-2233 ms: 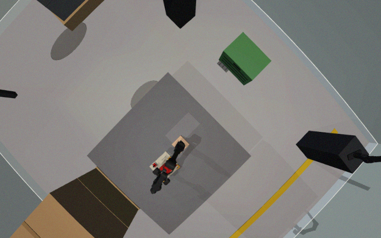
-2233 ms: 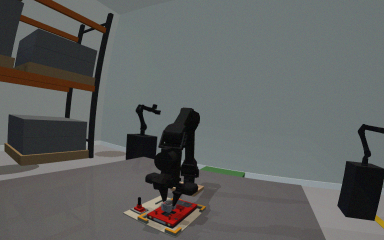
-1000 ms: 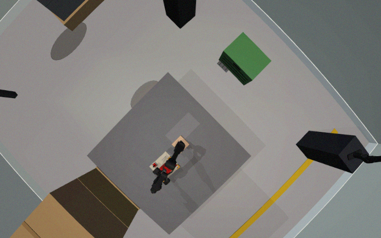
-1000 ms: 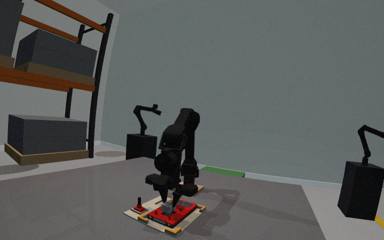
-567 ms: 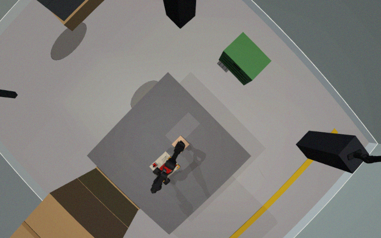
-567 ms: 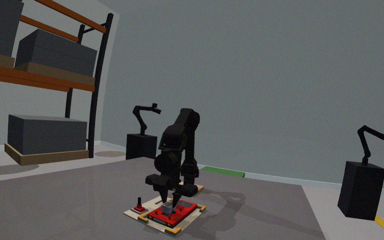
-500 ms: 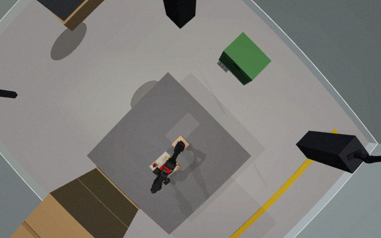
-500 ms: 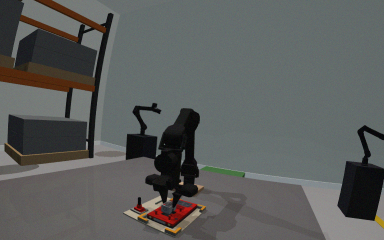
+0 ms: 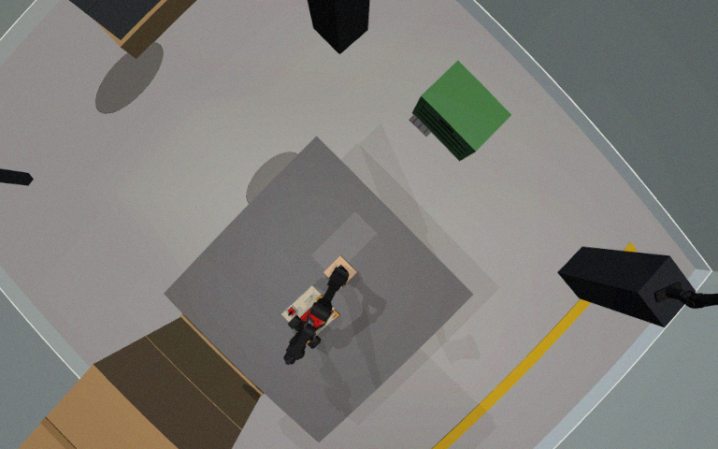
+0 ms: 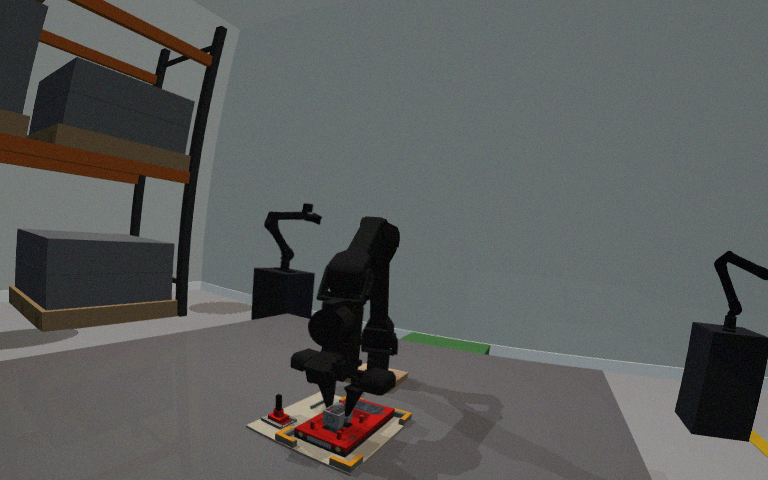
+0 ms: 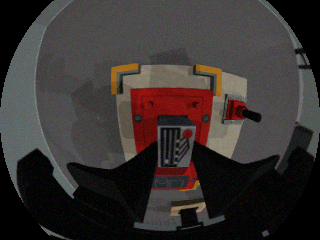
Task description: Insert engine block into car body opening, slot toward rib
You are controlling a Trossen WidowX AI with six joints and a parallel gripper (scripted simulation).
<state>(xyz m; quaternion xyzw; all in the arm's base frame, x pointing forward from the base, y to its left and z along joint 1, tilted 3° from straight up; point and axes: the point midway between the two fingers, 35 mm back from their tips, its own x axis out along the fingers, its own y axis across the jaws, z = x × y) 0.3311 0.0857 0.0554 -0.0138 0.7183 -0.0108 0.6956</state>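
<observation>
Right now the engine block is 10 mm below my gripper tip. Round my gripper tip: black post (30 mm ahead, 110 mm to the right, 20 mm below).
</observation>
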